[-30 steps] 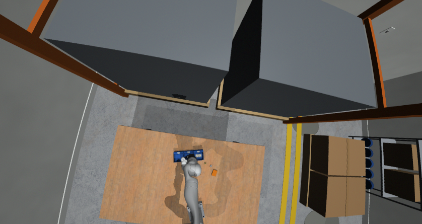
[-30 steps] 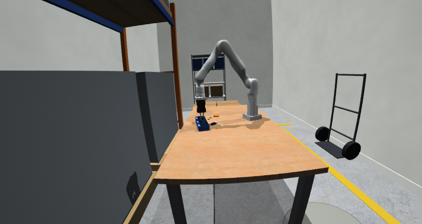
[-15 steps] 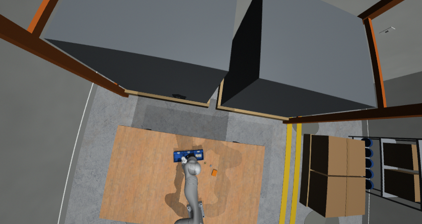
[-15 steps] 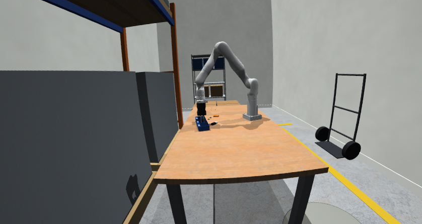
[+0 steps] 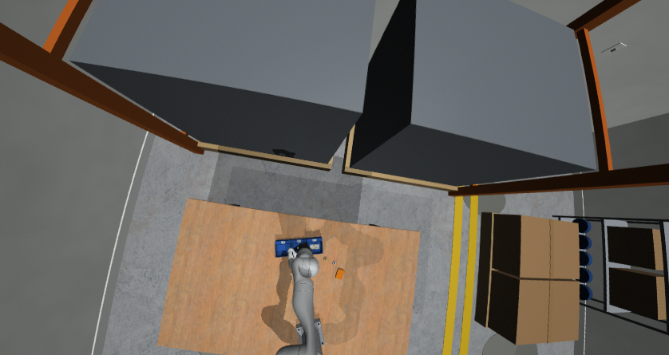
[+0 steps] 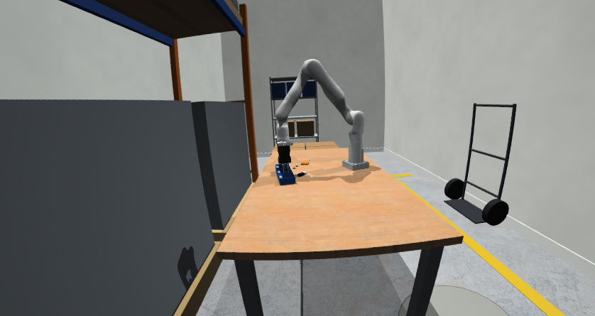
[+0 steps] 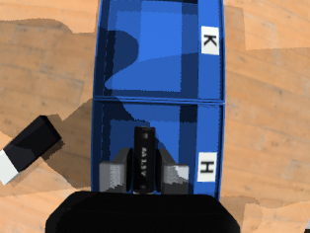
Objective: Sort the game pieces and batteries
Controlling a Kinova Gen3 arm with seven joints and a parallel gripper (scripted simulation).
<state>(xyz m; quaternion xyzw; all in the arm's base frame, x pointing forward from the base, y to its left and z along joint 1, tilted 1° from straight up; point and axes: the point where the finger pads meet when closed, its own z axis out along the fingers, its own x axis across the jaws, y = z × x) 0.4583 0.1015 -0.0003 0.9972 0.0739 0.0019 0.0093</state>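
Right now my hand is 1 cm short of the blue three-part bin and 1 cm above it. Also, from my hand: brass nut: 15 cm to the right, 5 cm behind, 3 cm below; white domino: 8 cm to the right, 2 cm below, 1 cm ahead; dark cylindrical battery: 1 cm below.
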